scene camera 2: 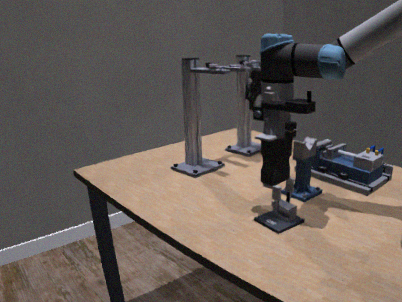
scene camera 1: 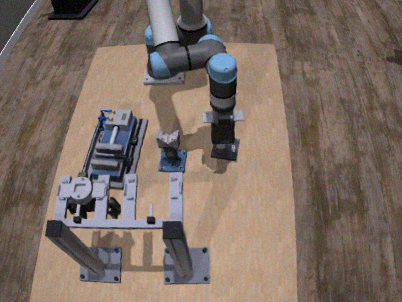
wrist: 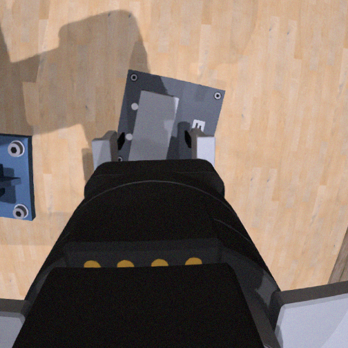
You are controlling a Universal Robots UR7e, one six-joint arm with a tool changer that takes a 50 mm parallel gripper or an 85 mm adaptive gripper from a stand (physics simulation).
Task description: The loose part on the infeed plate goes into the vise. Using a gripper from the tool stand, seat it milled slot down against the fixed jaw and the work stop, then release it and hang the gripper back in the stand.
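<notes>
The loose part (scene camera 2: 286,210) (wrist: 155,125), a light grey block, sits on the dark infeed plate (scene camera 1: 230,155) (scene camera 2: 280,226) (wrist: 207,107). Its milled slot cannot be made out. My gripper (scene camera 2: 283,201) (wrist: 154,139) is on the arm and open, pointing down. Its fingers stand low on either side of the part's near end, with gaps to both sides in the wrist view. In scene camera 1 the arm hides the fingertips and most of the part. The blue vise (scene camera 1: 116,145) (scene camera 2: 350,162) has no part between its jaws. The tool stand (scene camera 1: 115,224) (scene camera 2: 191,115) holds another gripper (scene camera 1: 81,190) (scene camera 2: 255,92).
A V-topped block on a blue pedestal (scene camera 1: 169,139) (scene camera 2: 303,170) stands between the infeed plate and the vise. Its blue base (wrist: 26,172) shows at the left in the wrist view. The tool stand's two tall posts rise at the table end beyond the vise.
</notes>
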